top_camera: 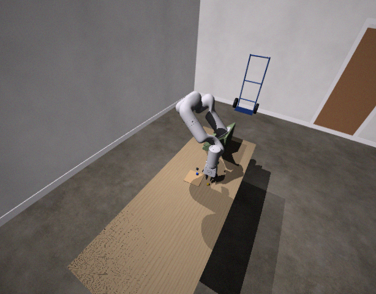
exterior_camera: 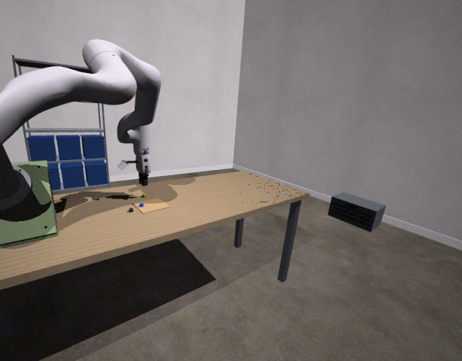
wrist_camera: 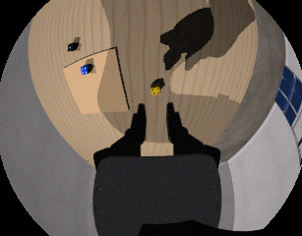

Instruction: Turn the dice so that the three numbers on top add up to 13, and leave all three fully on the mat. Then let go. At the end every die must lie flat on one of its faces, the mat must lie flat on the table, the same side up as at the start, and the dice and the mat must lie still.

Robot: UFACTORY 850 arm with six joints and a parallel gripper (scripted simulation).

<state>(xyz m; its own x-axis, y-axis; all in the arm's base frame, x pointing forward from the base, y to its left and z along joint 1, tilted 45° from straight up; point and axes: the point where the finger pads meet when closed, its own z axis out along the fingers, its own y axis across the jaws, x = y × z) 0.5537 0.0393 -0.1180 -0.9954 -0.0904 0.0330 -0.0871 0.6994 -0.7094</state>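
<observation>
The yellow die is 9 cm below my hand. The rest, counted from my hand: black die 11 cm behind, 16 cm to the right, 9 cm below; then blue die 5 cm behind, 13 cm to the right, 8 cm below; then tan mat 13 cm to the right, 9 cm below.
</observation>
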